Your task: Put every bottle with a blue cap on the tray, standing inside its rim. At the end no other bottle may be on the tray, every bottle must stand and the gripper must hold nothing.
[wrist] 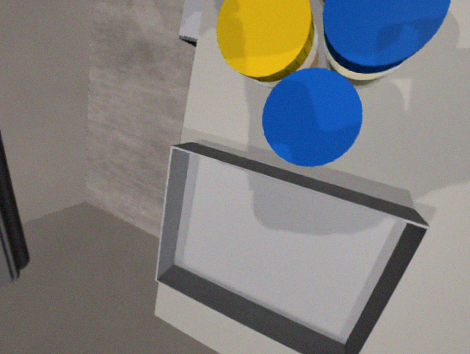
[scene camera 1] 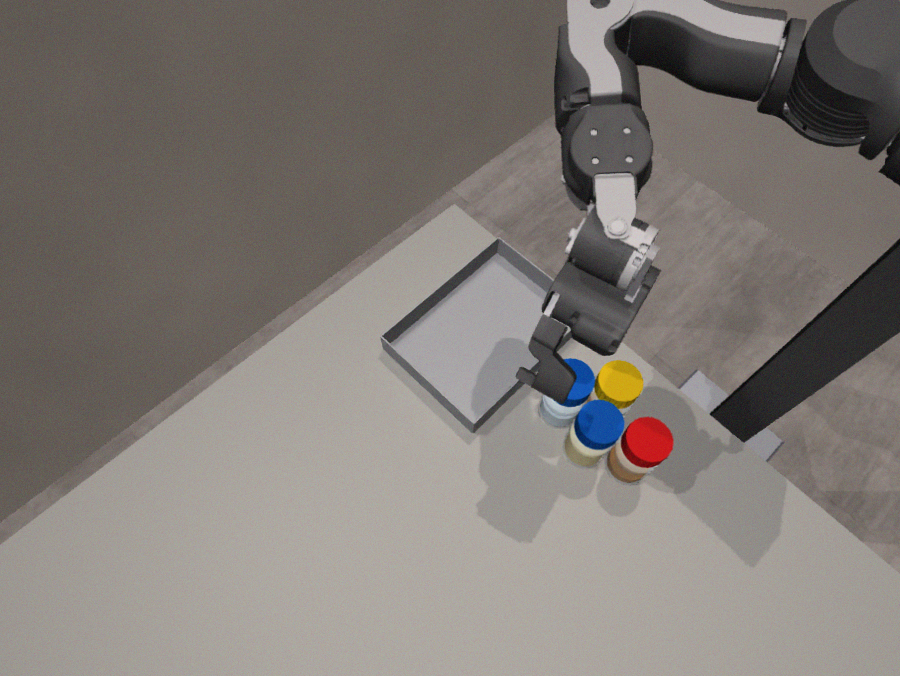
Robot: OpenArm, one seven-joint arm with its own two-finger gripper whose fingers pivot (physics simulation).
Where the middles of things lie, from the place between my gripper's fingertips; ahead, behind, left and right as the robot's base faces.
Scene:
I see the yellow-capped bottle (scene camera 1: 618,382) 5 cm behind my hand, 6 cm to the left of it and 16 cm below it. From my hand the other things lie so: grey tray (scene camera 1: 464,343) 1 cm behind, 13 cm to the right, 19 cm below; red-capped bottle (scene camera 1: 647,441) 2 cm behind, 13 cm to the left, 16 cm below; light base (scene camera 1: 699,388) 24 cm behind, 20 cm to the left, 48 cm below.

